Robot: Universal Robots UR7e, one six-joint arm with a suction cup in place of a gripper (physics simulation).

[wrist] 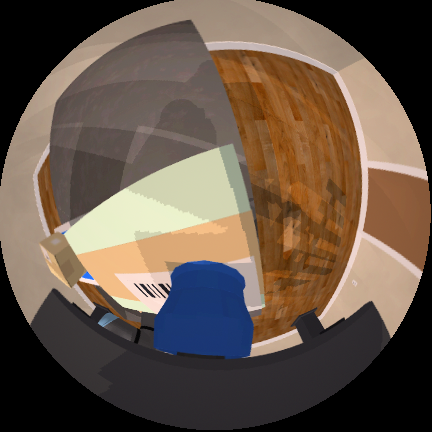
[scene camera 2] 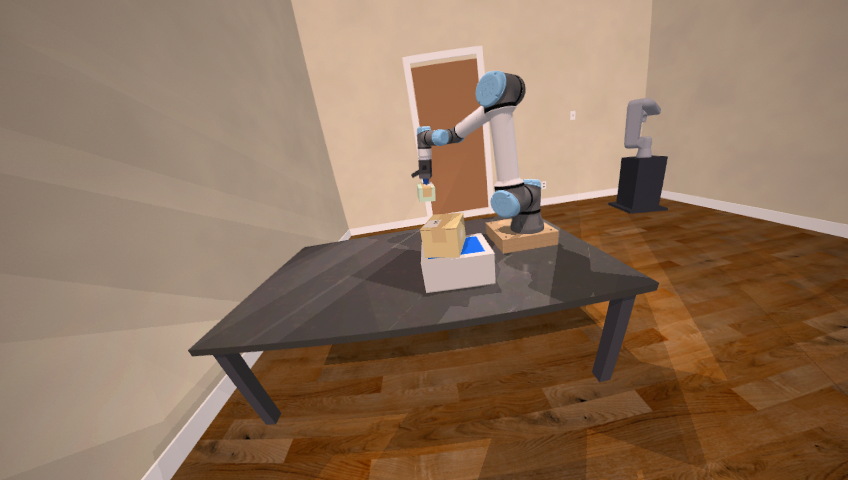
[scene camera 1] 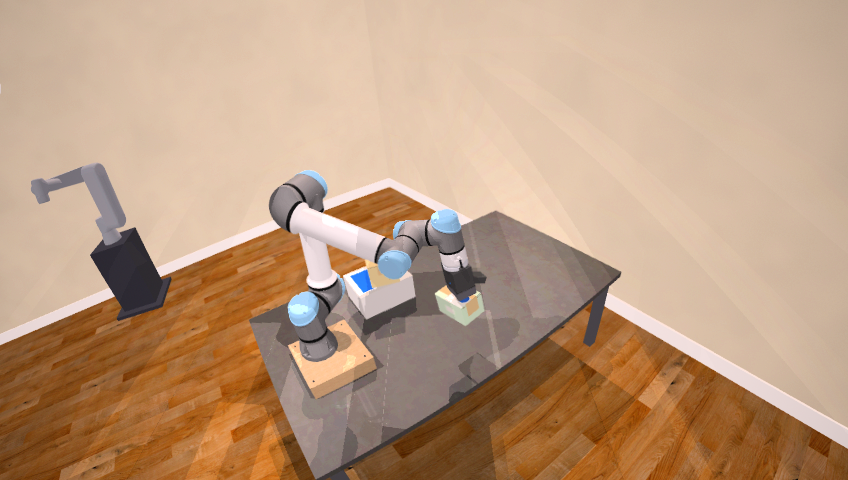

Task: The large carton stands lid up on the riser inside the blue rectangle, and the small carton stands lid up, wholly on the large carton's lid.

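Observation:
My gripper, a blue suction cup (scene camera 1: pixel 463 299) (scene camera 2: pixel 426 180) (wrist: pixel 207 280), is shut on the small carton (scene camera 1: pixel 451 308) (scene camera 2: pixel 426 193) (wrist: pixel 175 192), pale green with orange tape. It holds the carton from its labelled top face, roughly level and high above the table. The large tan carton (scene camera 1: pixel 382 278) (scene camera 2: pixel 441 239) (wrist: pixel 67 260) stands upright on the white riser (scene camera 1: pixel 387 300) (scene camera 2: pixel 458 274), its taped, labelled face up. Blue of the rectangle (scene camera 1: pixel 361 280) (scene camera 2: pixel 474 245) shows beside it. The arm hides part of the large carton in scene camera 1. Whether it lies fully inside the rectangle I cannot tell.
The arm's wooden base block (scene camera 1: pixel 342 371) (scene camera 2: pixel 526 239) is on the dark table (scene camera 1: pixel 535 261) (scene camera 2: pixel 333 297), near the riser. A grey arm on a black pedestal (scene camera 1: pixel 127 273) (scene camera 2: pixel 641 183) stands apart on the floor.

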